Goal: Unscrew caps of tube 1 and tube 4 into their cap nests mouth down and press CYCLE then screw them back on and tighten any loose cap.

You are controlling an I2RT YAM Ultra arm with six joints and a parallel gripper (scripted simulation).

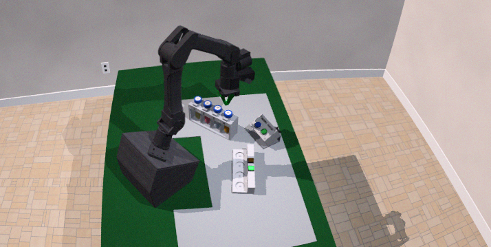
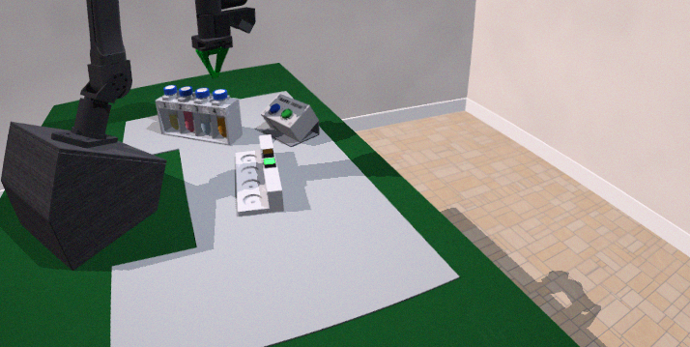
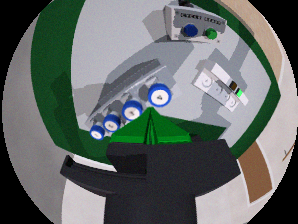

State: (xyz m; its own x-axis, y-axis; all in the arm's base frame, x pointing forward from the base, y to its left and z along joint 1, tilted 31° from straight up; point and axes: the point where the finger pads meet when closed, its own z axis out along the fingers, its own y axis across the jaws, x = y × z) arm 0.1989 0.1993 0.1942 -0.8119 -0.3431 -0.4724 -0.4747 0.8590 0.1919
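The green key is 16 cm ahead of my hand, 4 cm to the right of it and 9 cm below it. The rest, counted from my hand: blue key 14 cm ahead, 9 cm below.
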